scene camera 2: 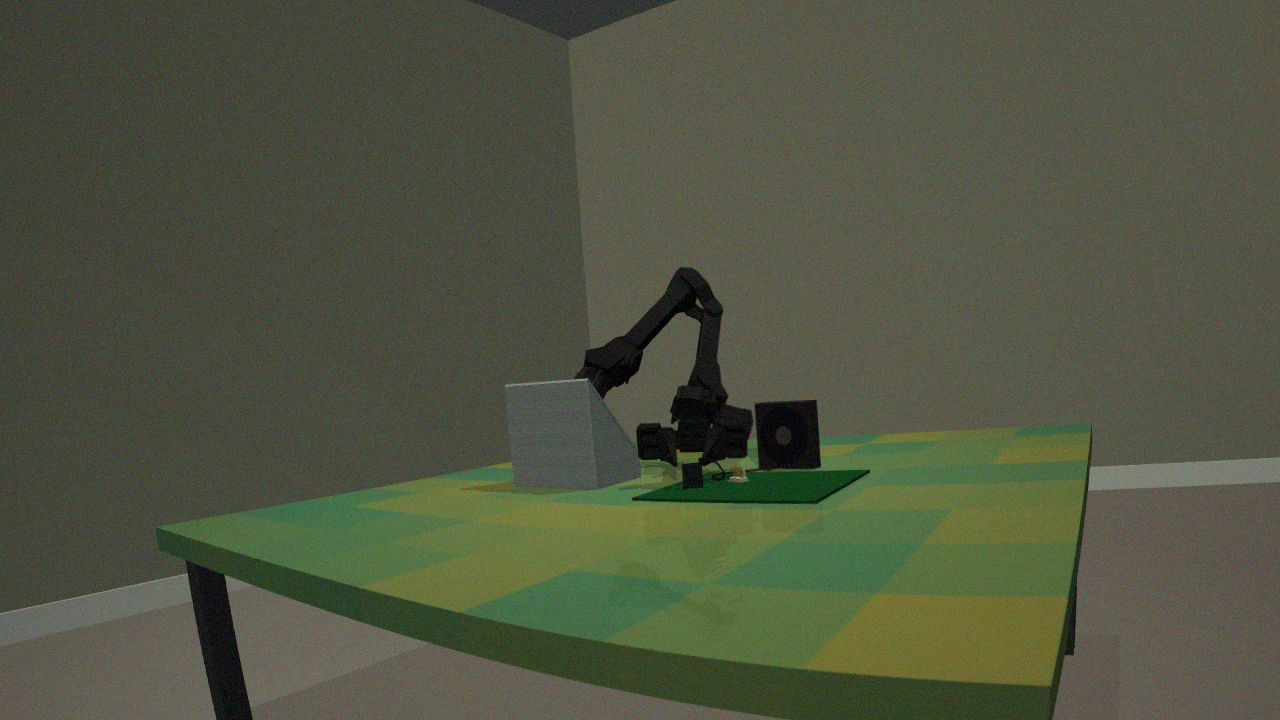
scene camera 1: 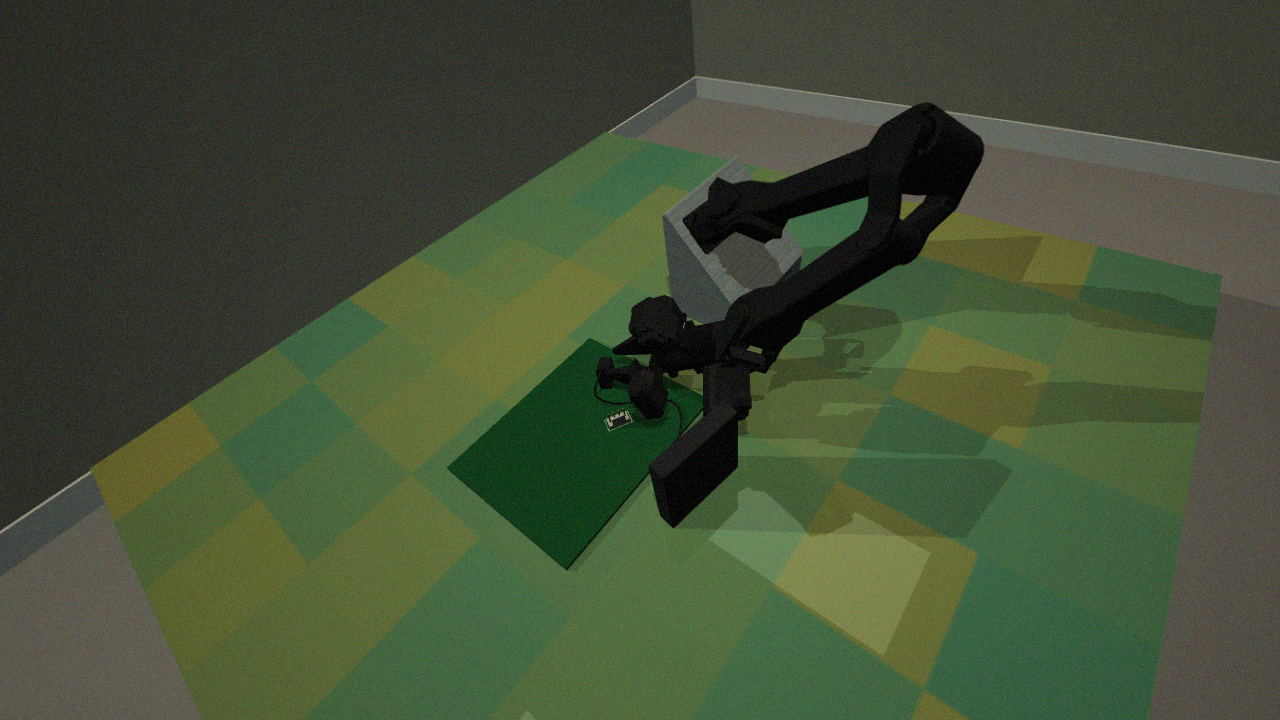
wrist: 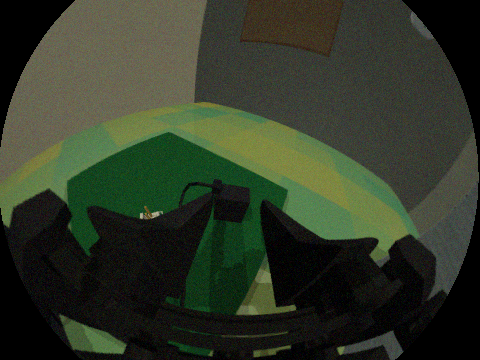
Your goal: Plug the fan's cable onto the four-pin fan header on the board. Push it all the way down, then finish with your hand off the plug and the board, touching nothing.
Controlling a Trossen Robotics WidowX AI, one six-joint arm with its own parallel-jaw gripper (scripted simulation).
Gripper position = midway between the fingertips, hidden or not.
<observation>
In view: my gripper [scene camera 1: 609, 363], a black plug [wrist: 231, 203], a black fan [scene camera 1: 688, 471] and a dark green board [scene camera 1: 550, 466].
My gripper is seen too in scene camera 2 [scene camera 2: 689, 463] and in the wrist view [wrist: 237, 201]. The black fan is seen too in scene camera 2 [scene camera 2: 788, 431]. The dark green board also shows in scene camera 2 [scene camera 2: 772, 487] and in the wrist view [wrist: 153, 173].
</observation>
